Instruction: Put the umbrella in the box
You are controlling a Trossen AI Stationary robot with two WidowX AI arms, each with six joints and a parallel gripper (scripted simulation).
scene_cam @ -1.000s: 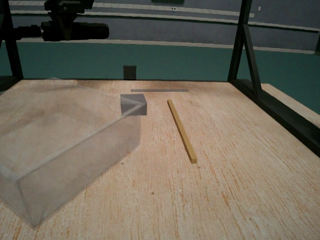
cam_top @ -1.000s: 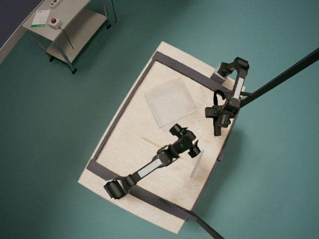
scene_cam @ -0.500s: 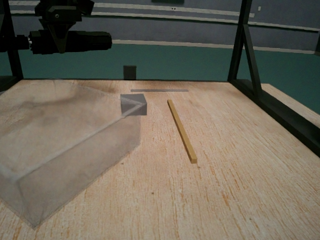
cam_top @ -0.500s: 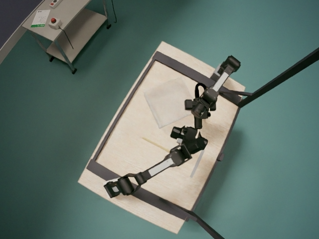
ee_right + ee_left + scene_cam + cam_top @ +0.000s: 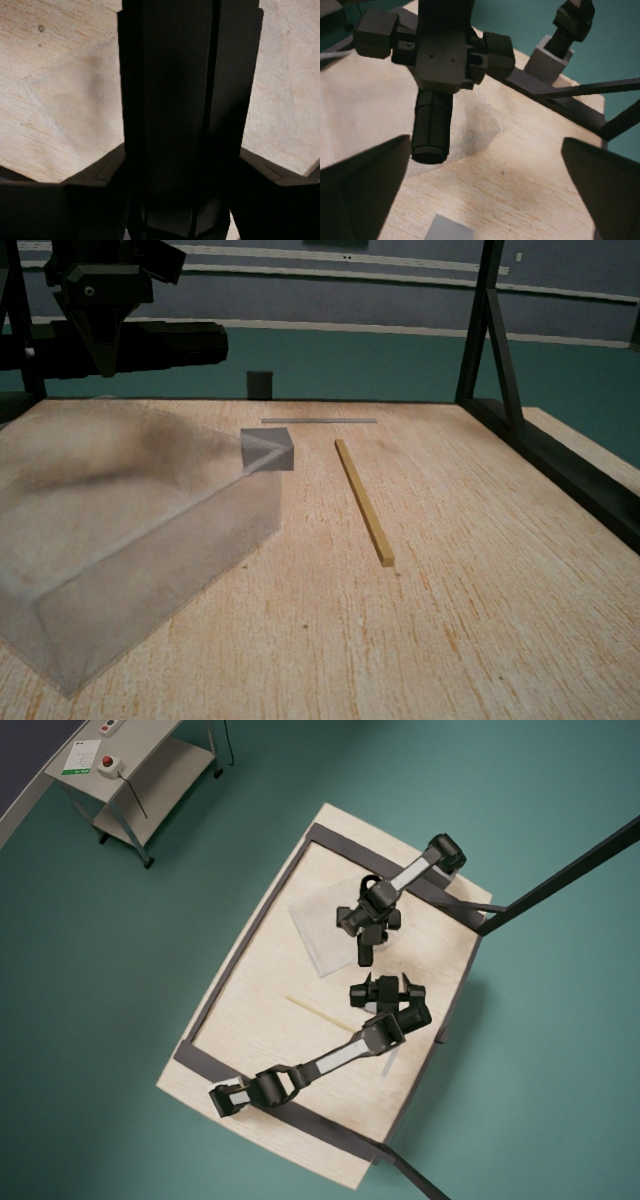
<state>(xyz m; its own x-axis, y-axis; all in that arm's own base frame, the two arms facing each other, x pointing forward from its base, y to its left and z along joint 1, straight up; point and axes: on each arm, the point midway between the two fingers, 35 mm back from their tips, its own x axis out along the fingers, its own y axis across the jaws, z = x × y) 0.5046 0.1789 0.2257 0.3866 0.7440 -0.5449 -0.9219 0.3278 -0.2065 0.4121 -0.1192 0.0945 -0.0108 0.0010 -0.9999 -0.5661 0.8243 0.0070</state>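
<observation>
The storage box lies 15 cm below my right hand and 6 cm ahead of it. The rest, counted from my right hand: folded umbrella 3 cm to the right, 2 cm below; then grey block 18 cm below, 17 cm behind, 12 cm to the left; then tan stick 26 cm to the left, 19 cm below, 11 cm behind.
</observation>
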